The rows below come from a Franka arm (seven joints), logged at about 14 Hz.
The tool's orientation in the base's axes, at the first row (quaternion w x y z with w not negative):
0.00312, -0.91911, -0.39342, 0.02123
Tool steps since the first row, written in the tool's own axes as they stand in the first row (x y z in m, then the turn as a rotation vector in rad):
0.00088, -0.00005, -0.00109, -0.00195, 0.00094, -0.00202
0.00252, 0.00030, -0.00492, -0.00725, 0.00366, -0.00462
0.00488, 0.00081, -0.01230, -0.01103, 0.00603, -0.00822
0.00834, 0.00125, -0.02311, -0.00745, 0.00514, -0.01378
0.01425, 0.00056, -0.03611, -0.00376, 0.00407, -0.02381
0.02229, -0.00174, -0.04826, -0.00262, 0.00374, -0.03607
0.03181, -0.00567, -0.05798, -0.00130, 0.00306, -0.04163
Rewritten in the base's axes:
0.00062, 0.00068, 0.00106, -0.00058, -0.00204, 0.00207
0.00216, 0.00167, 0.00482, -0.00216, -0.00772, 0.00480
0.00446, 0.00311, 0.01209, -0.00290, -0.01205, 0.00848
0.00761, 0.00542, 0.02276, -0.00085, -0.00879, 0.01392
0.01173, 0.01032, 0.03554, 0.00134, -0.00527, 0.02383
0.01611, 0.01785, 0.04744, 0.00239, -0.00408, 0.03605
0.02024, 0.02756, 0.05689, 0.00304, -0.00260, 0.04157

